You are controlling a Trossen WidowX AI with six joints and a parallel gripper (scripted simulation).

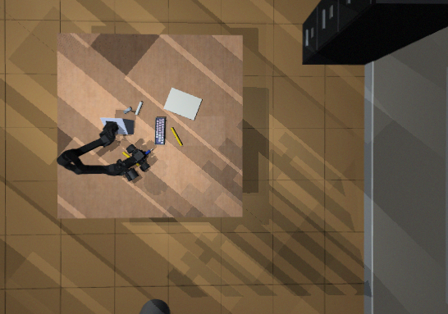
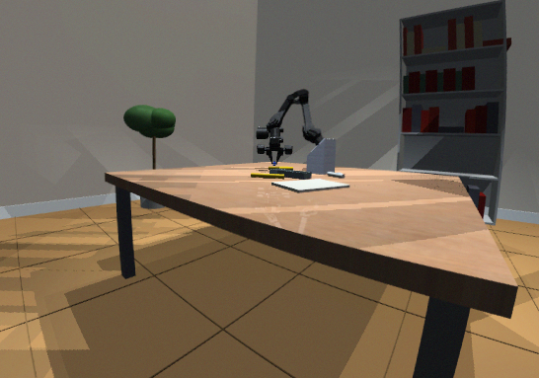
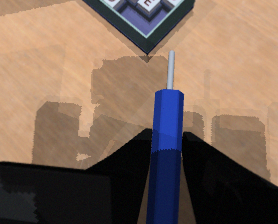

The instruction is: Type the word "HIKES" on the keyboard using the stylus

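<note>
Right now the stylus tip is 3 cm ahead of my gripper tip and 3 cm to the left of it. The rest, counted from my gripper tip: white paper sheet 20 cm ahead, 37 cm to the left, 4 cm below; blue stylus 1 cm ahead, 1 cm to the left.
</note>
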